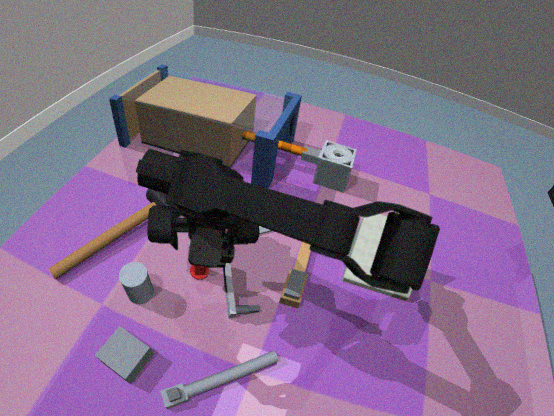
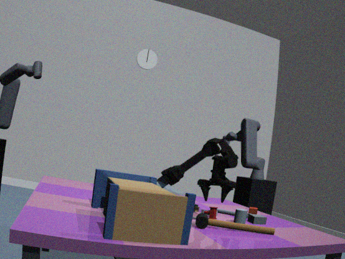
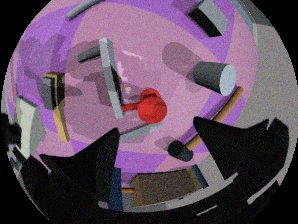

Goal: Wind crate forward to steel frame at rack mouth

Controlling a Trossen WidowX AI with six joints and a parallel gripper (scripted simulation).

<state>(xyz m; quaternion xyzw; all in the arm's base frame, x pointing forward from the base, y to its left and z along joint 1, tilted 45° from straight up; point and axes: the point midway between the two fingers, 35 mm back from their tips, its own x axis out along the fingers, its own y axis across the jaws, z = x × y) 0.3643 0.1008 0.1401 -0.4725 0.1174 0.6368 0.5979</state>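
My gripper tip is now 10 mm past the red knob and 50 mm above it. The rest, counted from my gripper tip: grey crank handle: 50 mm behind, 10 mm to the left, 60 mm below; wooden-handled brush: 190 mm behind, 70 mm to the right, 60 mm below; flat grey bar: 20 mm behind, 110 mm to the right, 80 mm below.
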